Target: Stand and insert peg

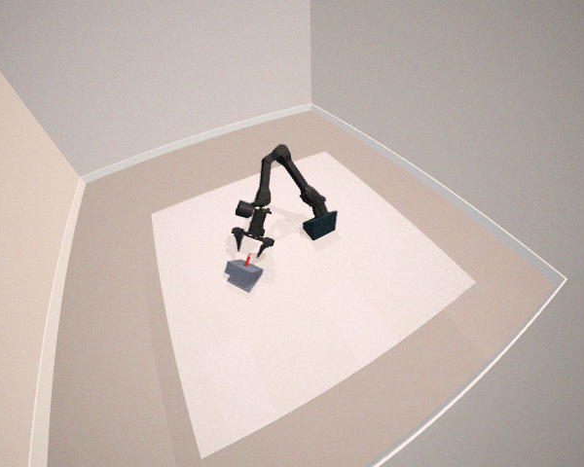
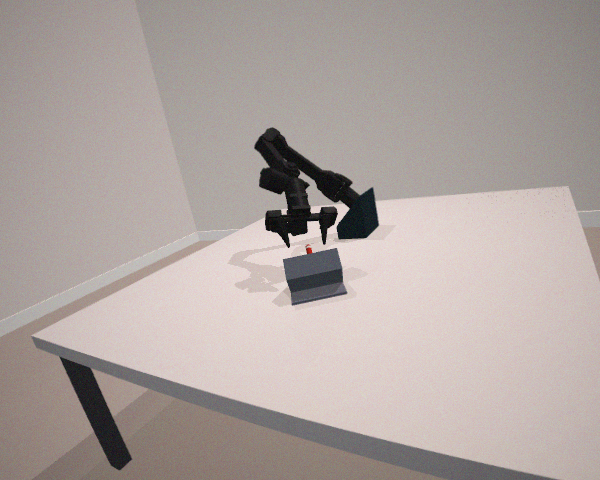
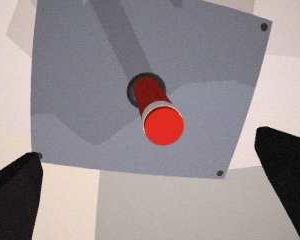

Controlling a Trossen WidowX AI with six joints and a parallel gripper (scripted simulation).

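Now: the red peg 2 cm below my gripper tip. Also, from my gripper tip: grey sloped panel: 6 cm below, 5 cm ahead, 2 cm to the left.
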